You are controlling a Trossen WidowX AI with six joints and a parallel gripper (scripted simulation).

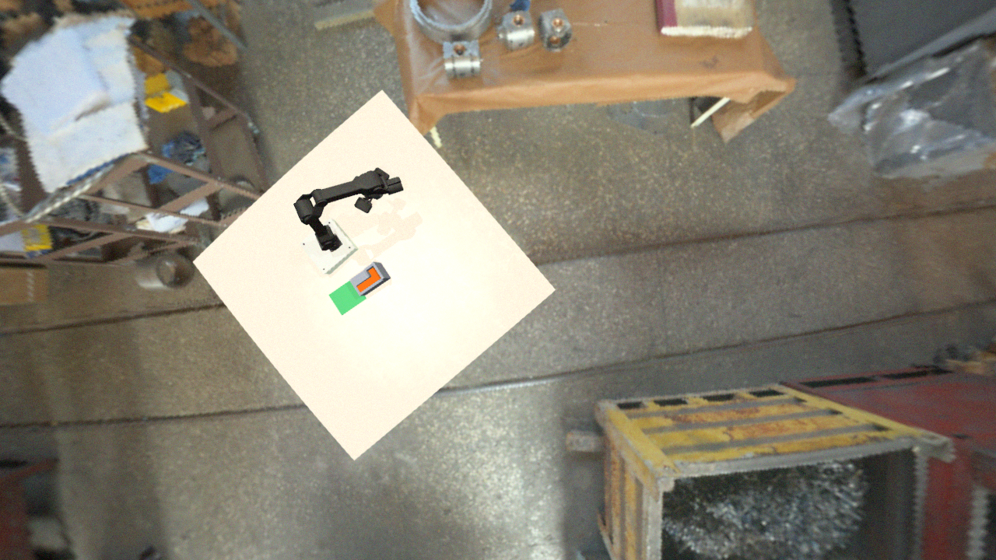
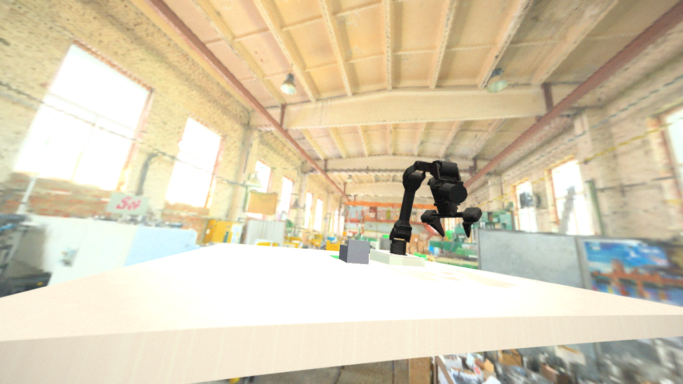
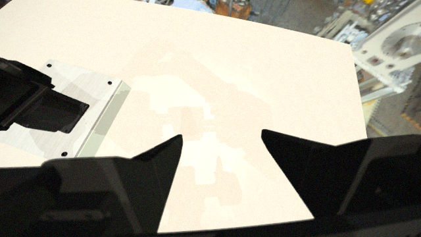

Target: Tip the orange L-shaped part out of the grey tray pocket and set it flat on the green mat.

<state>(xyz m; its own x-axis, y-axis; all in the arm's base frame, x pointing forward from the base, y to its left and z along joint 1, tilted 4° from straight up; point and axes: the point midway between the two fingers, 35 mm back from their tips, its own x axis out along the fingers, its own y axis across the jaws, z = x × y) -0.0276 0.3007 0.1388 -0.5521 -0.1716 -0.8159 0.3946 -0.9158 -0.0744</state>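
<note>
Now: gripper tip 290 mm short of the orange L-shaped part, 250 mm to the left of it and 80 mm above it. Round my gripper tip: green mat: 420 mm to the right, 280 mm ahead, 150 mm below.
</note>
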